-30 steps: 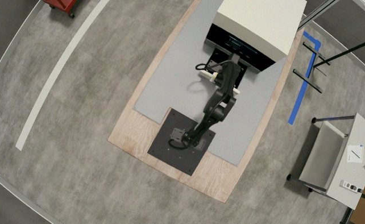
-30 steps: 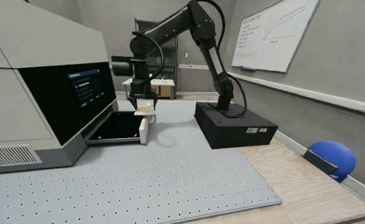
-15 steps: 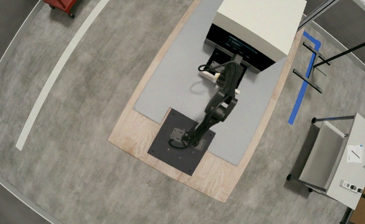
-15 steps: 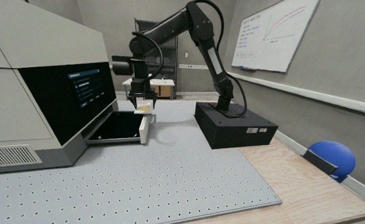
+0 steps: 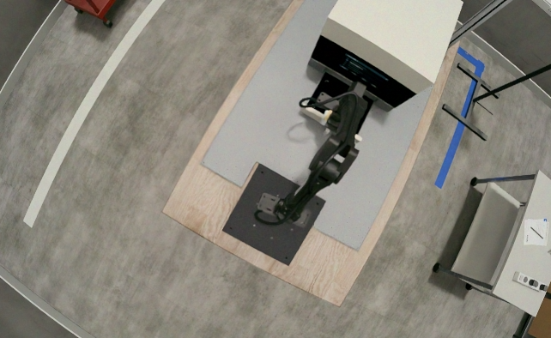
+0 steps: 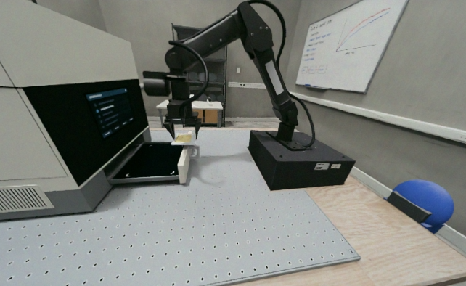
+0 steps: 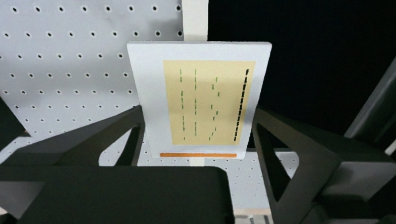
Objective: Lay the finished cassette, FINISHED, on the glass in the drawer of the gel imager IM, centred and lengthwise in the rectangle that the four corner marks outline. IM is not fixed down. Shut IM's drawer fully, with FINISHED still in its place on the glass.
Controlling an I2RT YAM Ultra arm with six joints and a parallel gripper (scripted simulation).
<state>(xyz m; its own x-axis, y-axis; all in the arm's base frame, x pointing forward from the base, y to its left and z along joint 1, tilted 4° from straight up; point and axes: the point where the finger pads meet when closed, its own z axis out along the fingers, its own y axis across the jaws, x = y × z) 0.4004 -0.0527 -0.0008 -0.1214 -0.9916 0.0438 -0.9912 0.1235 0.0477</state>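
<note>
My hand is right at the finished cassette. The rest, counted from my hand: drawer: 110 mm ahead, 10 mm to the right, 60 mm below.
</note>
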